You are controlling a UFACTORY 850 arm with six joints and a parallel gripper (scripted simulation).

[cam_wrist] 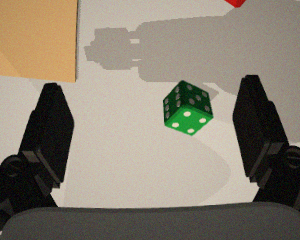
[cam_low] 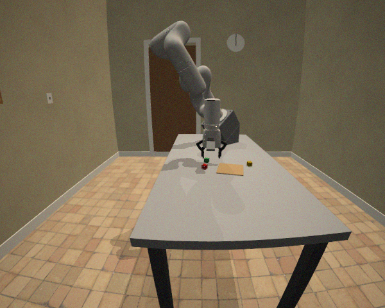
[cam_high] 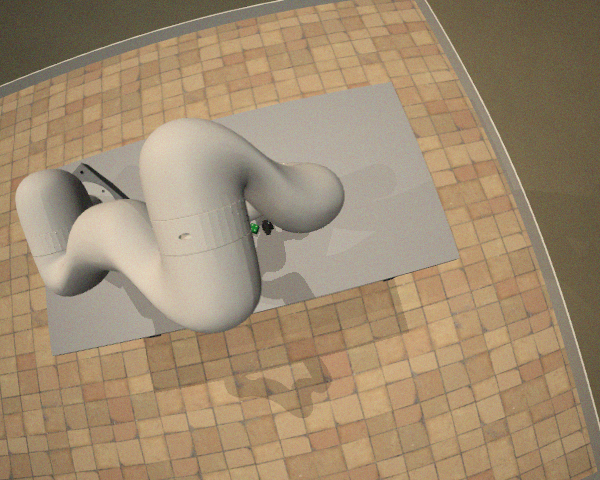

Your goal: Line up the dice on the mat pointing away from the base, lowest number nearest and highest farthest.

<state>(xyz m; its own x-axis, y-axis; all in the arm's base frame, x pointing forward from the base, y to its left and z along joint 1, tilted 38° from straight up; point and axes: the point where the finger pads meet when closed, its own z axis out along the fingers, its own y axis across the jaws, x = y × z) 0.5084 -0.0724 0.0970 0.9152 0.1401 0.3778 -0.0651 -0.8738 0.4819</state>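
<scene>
Now: the yellow die 22 cm to the left of my hand, 4 cm below it and 3 cm ahead of it. Also, from my hand: green die 5 cm behind, 4 cm below, 2 cm to the right; red die 5 cm ahead, 4 cm to the right, 4 cm below; mat 10 cm to the left, 7 cm ahead, 5 cm below.
</scene>
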